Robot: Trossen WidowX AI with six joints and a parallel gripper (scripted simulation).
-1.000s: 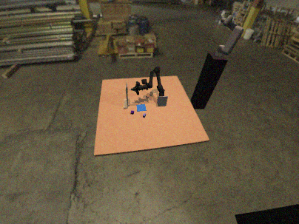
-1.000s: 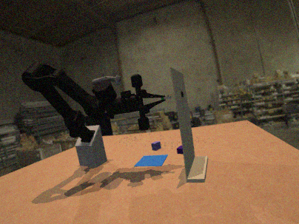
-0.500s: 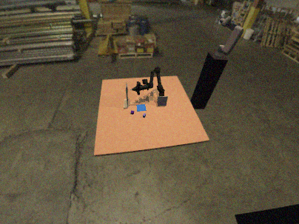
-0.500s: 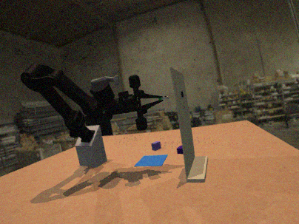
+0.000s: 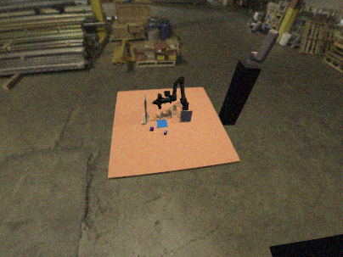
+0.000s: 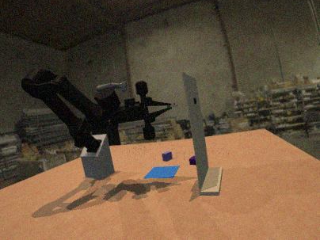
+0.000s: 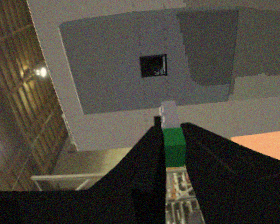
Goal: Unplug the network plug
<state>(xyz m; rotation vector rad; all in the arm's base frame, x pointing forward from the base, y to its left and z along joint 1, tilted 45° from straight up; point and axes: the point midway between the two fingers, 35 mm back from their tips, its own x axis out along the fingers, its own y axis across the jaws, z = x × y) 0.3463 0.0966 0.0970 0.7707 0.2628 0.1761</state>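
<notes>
Right now the blue marked square is 110 mm behind my gripper tip, 70 mm to the left of it and 260 mm below it. Also, from my gripper tip: green network plug right at my gripper tip; grey upright panel 80 mm ahead, 100 mm below.
</notes>
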